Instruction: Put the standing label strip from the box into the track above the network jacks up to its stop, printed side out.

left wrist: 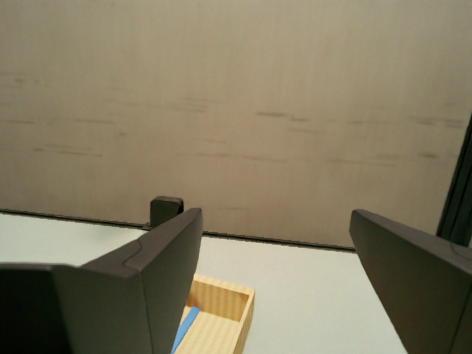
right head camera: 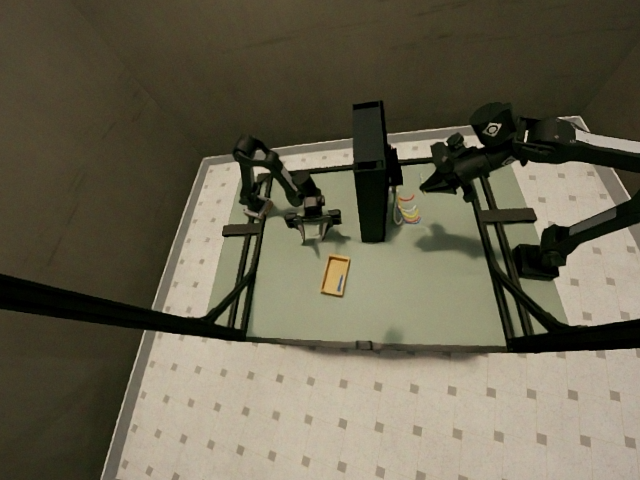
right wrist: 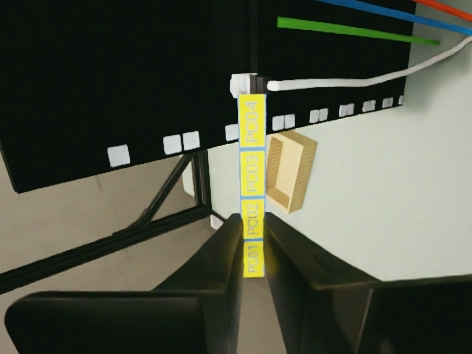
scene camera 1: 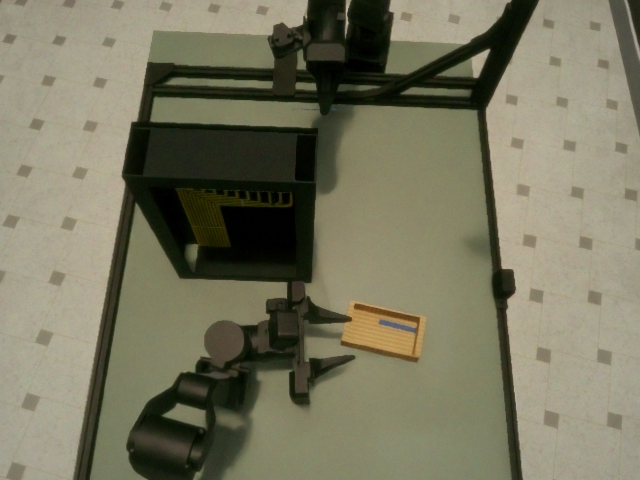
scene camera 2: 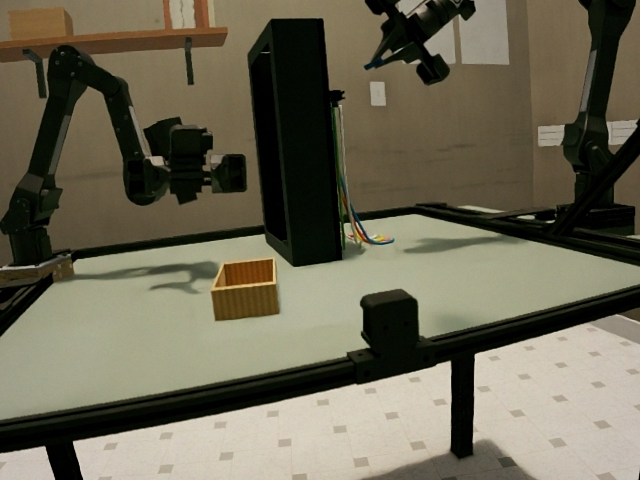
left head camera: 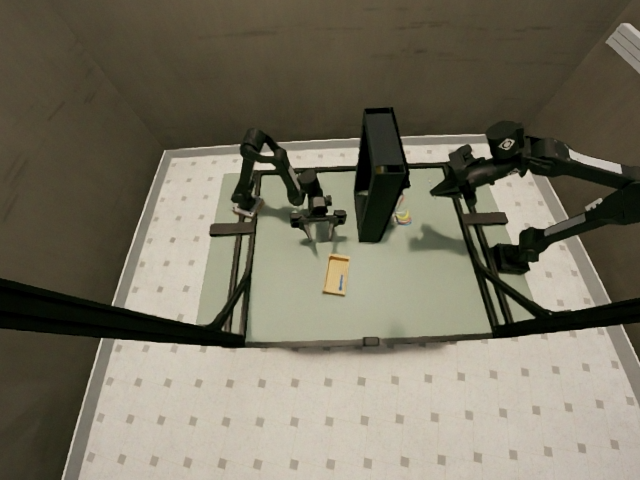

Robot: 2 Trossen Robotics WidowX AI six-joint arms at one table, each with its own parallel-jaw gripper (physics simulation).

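Places are measured from the left arm's base along level axes (x back, y down, z right), in millimetres.
Pixels of known places: left gripper, between the fingertips: (left wrist: 275,219) (right head camera: 313,240) (scene camera 1: 353,338) (scene camera 2: 191,173) (left head camera: 320,240); right gripper, between the fingertips: (right head camera: 420,190) (right wrist: 251,222) (scene camera 1: 324,114) (scene camera 2: 373,65) (left head camera: 430,194); left arm's base, origin of its link: (right head camera: 256,205) (scene camera 2: 33,261) (left head camera: 246,203); right arm's base, origin of its link: (right head camera: 539,259) (scene camera 1: 367,42) (scene camera 2: 594,205) (left head camera: 514,256).
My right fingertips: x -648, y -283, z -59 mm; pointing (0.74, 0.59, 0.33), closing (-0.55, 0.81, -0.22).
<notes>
For each thing: its top centre in the pictures, then the offset to it from my right fingertips. "*": a spot on its surface instead.
- label strip, centre of its top: (right wrist: 242,200) (scene camera 2: 373,61) dx +0, dy -9, dz -17 mm
- black upright rack, centre of its top: (scene camera 1: 221,154) (scene camera 2: 277,38) (right head camera: 367,132) (left head camera: 383,137) dx +168, dy -79, dz -78 mm
- white plug, centre of its top: (right wrist: 239,85) dx +85, dy +52, dz -16 mm
- wooden box, centre of its top: (left wrist: 187,334) (scene camera 2: 246,272) (scene camera 1: 384,328) (right wrist: 279,173) (right head camera: 334,273) (left head camera: 336,273) dx +191, dy +282, dz +215 mm
- blue strip, centre of its top: (left wrist: 179,334) (scene camera 1: 397,325) (right head camera: 340,284) (left head camera: 341,283) dx +166, dy +316, dz +237 mm
- black camera block, a spot on its surface: (scene camera 2: 390,315) (left wrist: 172,204) * dx +12, dy +280, dz +406 mm
The label strip (right wrist: 252,125) (scene camera 2: 368,66) is blue with yellow fields PC01 to PC04; its printed side faces the right wrist camera. My right gripper (left head camera: 433,192) (right head camera: 422,189) (scene camera 1: 324,111) (scene camera 2: 373,64) (right wrist: 251,222) is shut on its PC01 end, in the air, apart from the black upright rack (left head camera: 379,206) (right head camera: 373,206) (scene camera 2: 310,155) (right wrist: 125,75). A white plug (right wrist: 241,85) shows on the jack side; the track is not clearly visible. My left gripper (left head camera: 321,239) (right head camera: 313,241) (scene camera 1: 352,338) (left wrist: 275,219) is open and empty, on the rack's other side, near the wooden box (scene camera 2: 245,302).
Another blue strip (left head camera: 341,282) (right head camera: 340,283) (scene camera 1: 397,325) (left wrist: 186,327) lies in the box. Coloured cables (right head camera: 410,209) (scene camera 2: 338,155) hang from the rack's jack side down to the table. A black camera block (scene camera 2: 390,315) (left wrist: 166,210) stands on the table's edge.
</notes>
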